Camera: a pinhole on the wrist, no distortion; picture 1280 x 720 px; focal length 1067.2 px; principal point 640.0 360.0 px. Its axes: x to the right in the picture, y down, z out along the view. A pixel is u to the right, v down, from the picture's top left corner.
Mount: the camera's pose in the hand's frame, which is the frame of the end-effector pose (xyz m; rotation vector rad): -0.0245 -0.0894 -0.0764 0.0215 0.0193 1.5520
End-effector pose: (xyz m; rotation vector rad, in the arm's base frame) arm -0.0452 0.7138 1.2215 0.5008 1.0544 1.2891
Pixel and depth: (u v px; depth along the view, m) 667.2 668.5 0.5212
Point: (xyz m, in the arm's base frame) 0.3852 0.6517 1.4304
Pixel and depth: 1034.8 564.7 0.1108
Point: 0.0128 0.6703 1.2138
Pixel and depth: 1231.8 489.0 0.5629
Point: 0.2560 0.8225 1.6585
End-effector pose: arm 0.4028 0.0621 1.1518 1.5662 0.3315 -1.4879
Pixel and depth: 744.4 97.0 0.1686
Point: 0.2953 0.0256 1.1152
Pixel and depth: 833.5 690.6 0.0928
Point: 0.3275 0.1077 1.1690
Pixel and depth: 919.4 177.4 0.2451
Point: 0.2812 -0.0586 1.1441
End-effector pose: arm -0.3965 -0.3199 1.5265 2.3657 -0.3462 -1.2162
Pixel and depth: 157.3 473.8 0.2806
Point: -0.5889 -0.1696 1.3490
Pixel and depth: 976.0 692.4 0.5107
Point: -0.8519 -0.4365 1.4585
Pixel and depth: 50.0 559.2 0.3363
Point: -0.6528 -0.1213 1.3138
